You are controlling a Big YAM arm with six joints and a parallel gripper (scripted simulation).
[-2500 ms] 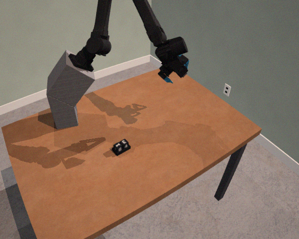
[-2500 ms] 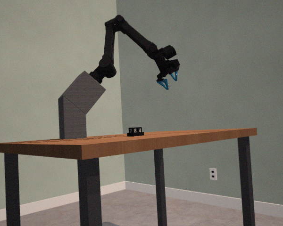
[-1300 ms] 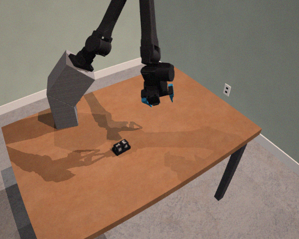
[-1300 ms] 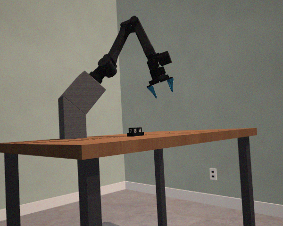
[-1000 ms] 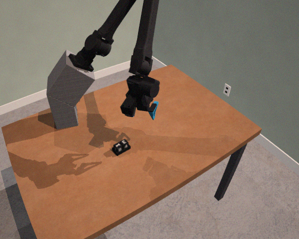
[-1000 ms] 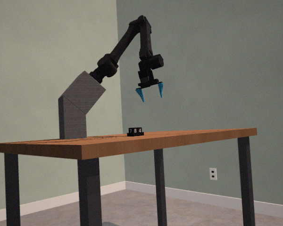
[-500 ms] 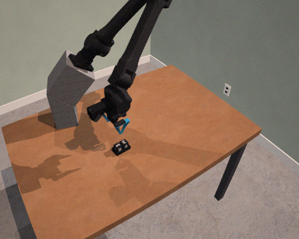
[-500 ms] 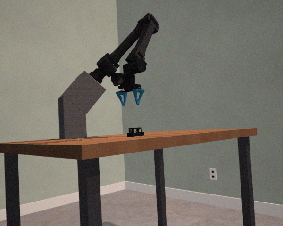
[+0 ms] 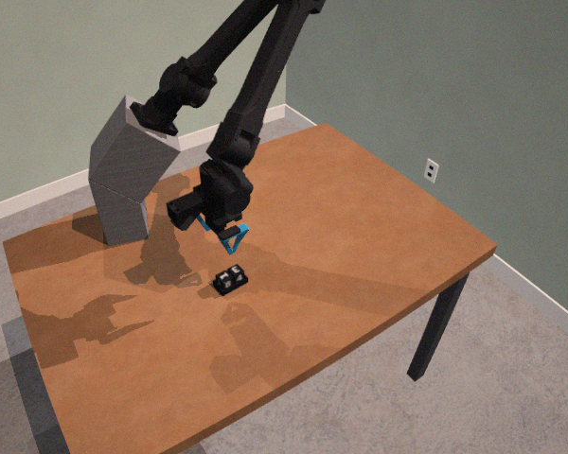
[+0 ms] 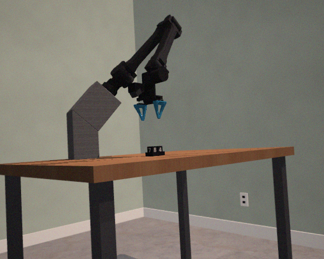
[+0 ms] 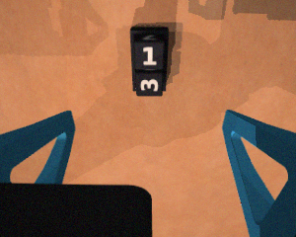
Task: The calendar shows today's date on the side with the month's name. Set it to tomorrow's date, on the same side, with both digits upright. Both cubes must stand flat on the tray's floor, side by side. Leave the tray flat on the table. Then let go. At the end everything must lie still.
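The black tray is 2 cm to the left of my hand and 16 cm below it.
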